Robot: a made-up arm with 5 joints.
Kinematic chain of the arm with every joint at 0, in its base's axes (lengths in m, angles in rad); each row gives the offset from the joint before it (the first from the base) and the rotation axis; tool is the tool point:
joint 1: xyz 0 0 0.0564 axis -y
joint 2: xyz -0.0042 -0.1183 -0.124 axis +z
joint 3: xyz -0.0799 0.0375 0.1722 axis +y
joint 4: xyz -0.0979 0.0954 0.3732 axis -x
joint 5: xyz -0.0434 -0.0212 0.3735 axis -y
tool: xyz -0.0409 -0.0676 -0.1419
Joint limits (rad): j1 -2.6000..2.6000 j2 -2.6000..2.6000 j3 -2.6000..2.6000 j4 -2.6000..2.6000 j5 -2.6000..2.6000
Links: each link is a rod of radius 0.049 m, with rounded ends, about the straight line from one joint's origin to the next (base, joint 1, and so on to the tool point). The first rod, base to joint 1, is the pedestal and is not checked.
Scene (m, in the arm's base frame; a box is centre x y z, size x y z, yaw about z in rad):
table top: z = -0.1
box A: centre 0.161 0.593 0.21 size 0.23 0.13 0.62 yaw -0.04
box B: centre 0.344 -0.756 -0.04 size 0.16 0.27 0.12 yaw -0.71
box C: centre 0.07 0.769 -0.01 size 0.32 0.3 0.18 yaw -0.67
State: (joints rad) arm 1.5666 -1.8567 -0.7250 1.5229 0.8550
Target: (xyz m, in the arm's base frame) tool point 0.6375 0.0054 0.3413
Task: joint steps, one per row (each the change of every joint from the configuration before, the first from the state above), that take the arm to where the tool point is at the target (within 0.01 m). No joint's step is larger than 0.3 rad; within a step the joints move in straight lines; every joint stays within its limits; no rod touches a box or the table.
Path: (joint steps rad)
1: 0.0762 0.0074 -0.2679 0.0371 -0.1046
2: 0.0763 0.0074 -0.2678 0.0370 -0.1046
3: 0.0762 0.0073 -0.2679 0.0371 -0.1046
4: 0.0762 0.0074 -0.2678 0.0370 -0.1046
5: 0.0763 0.0074 -0.2679 0.0371 -0.1046
6: 0.0762 0.0074 -0.2678 0.0370 -0.1046
7: 0.0762 0.0074 -0.2679 0.0371 -0.1046
8: 0.0213 0.2280 0.0000 -0.2968 -0.1613
9: 0.0212 0.2280 0.0000 -0.2968 -0.1613
10: 0.0212 0.2280 0.0000 -0.2968 -0.1613
11: 0.0213 0.2280 0.0000 -0.2967 -0.1613
12: 0.0212 0.2281 0.0000 -0.2968 -0.1613
13: 0.0213 0.2280 0.0000 -0.2968 -0.1613

